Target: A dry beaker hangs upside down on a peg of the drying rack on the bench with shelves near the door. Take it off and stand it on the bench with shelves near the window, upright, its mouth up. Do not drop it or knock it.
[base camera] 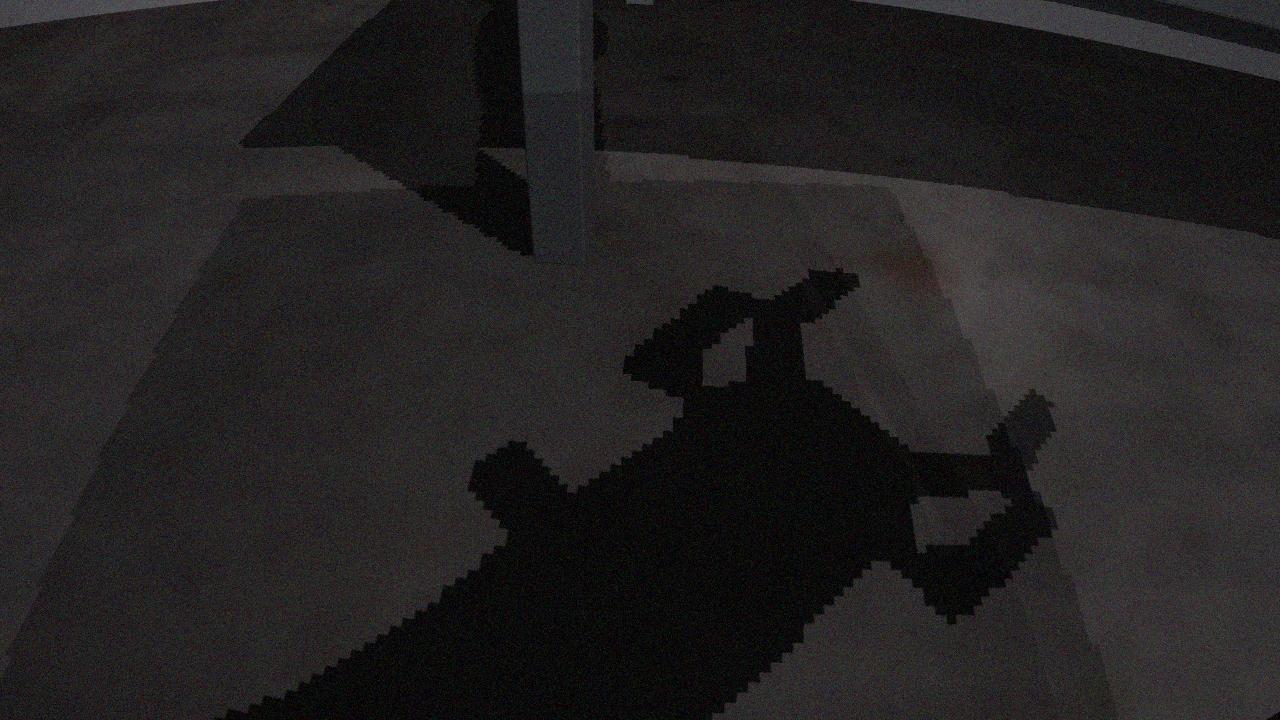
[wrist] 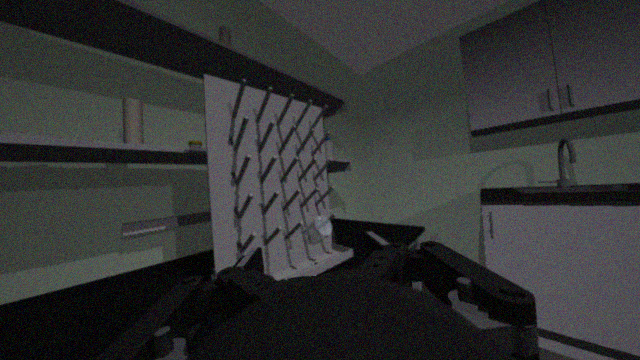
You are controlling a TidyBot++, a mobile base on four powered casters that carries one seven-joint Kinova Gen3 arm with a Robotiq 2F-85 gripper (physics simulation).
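Frame: origin at the arm's base, x ahead, y left, z up, level; centimetres.
Seen in the pictures: gripper, fingertip midpoint: (wrist: 314, 251).
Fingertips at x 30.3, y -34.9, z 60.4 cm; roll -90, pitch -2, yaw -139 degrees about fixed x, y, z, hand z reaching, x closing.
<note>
A point is followed by its place in that frame.
The beaker (wrist: 323, 225) @[z 52.1, x 56.4, y -72.2 cm], pale and clear, hangs on a peg of the lowest row, at the far right side of the drying rack (wrist: 220, 175) @[z 70.6, x 74.4, y -48.1 cm] in the wrist view. Its mouth is too dim to make out. The white rack stands upright on the black bench top (wrist: 75, 312) @[z 36.5, x 102.3, y -19.8 cm], with several slanted pegs. My gripper (wrist: 314, 251) @[z 60.4, x 30.3, y -34.9 cm] is open, its fingers spread wide at the bottom of the wrist view. The rack and beaker lie beyond the fingertips, and no beaker is between them. The bench near the window cannot be made out in either view.
A shelf (wrist: 100, 153) @[z 80.3, x 105.4, y -26.3 cm] behind the rack holds an upright cylinder (wrist: 133, 121) @[z 92.0, x 105.5, y -34.1 cm] and a small yellow-capped jar (wrist: 195, 145) @[z 86.2, x 106.6, y -53.4 cm]. A sink tap (wrist: 565, 162) and wall cupboards (wrist: 515, 80) @[z 126.2, x -22.5, y -198.8 cm] are at the right. A grey bench leg (base camera: 556, 134) @[z -28.4, x 57.6, y 3.2 cm] and the arm's shadow (base camera: 760, 501) @[z -39.7, x 35.5, y -8.7 cm] show in the base view.
</note>
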